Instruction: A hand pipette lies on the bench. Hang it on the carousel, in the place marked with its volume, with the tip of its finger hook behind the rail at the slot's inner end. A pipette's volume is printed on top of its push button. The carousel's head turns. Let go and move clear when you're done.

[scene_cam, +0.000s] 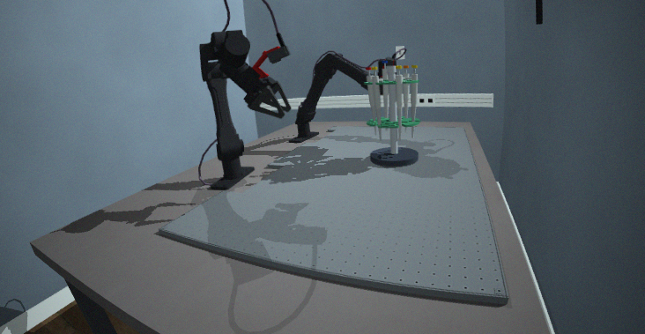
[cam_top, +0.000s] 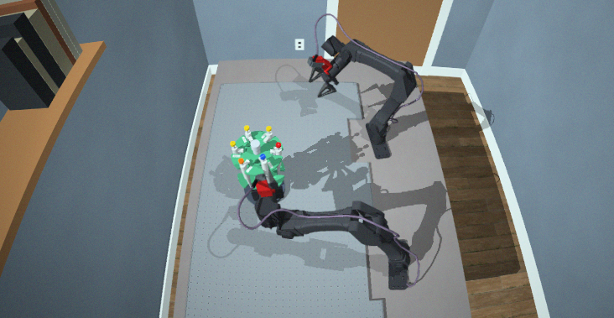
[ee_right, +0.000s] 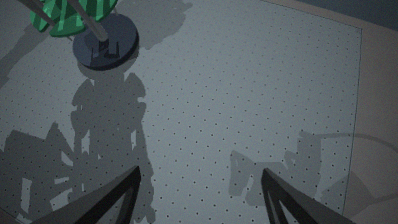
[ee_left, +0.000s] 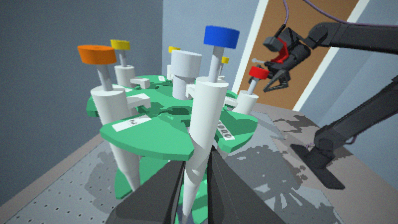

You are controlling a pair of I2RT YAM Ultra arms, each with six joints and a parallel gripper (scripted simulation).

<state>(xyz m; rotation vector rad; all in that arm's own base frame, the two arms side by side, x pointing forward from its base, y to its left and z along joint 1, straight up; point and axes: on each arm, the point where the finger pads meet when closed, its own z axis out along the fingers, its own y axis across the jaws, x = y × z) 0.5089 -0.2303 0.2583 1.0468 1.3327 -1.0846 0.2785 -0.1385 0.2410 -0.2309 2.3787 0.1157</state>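
Right now the white hand pipette is 1 cm ahead of my left hand, 1 cm to the right of it and 2 cm below it.
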